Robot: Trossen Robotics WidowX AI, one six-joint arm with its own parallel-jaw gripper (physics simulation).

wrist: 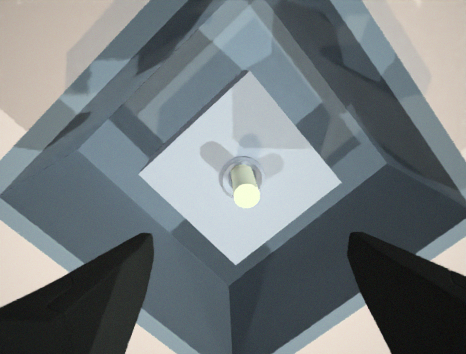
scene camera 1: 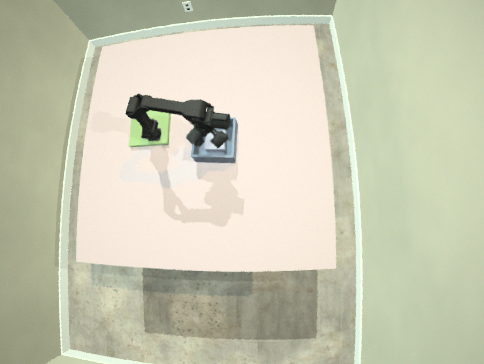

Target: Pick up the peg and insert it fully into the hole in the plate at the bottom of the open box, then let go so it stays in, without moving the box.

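Places are measured from the arm's base along level axes (x left, y ahead, z down), in millimetres.
Where they show: gripper, fingertip midpoint: (wrist: pixel 251 244) (scene camera 1: pixel 211 134); arm's base, link origin: (scene camera 1: pixel 154 134).
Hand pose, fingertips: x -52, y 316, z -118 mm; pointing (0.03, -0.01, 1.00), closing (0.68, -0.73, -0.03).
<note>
Each offset is from my fingertips to the centre of the thing. "*": to the spot under its first point. Level surfaces: height alone.
A pale yellow peg @[dx +5, dy +0, dz +95 mm] (wrist: pixel 245 187) stands in the round hole of the light plate @[dx +5, dy +1, dz +108 mm] (wrist: pixel 190 175) (scene camera 1: pixel 216 148), with its upper part above the plate; how deep it sits is hidden. The hole has a grey ring @[* dx -3, dy +8, dz +83 mm] (wrist: pixel 224 178) around it. The plate lies at the bottom of the open blue box @[dx +5, dy +1, dz +94 mm] (scene camera 1: pixel 214 159) (wrist: pixel 165 320). My gripper (wrist: pixel 251 244) is open and empty, above the box. Its dark fingertips are wide apart in the wrist view, to the left and right below the peg, and do not touch it. The peg cannot be made out in the scene view.
The black arm (scene camera 1: pixel 170 105) stands on a green base plate (scene camera 1: pixel 164 139) left of the box, on a pale pink table top @[dz +142 mm] (scene camera 1: pixel 280 200). The box's four raised walls surround the plate.
</note>
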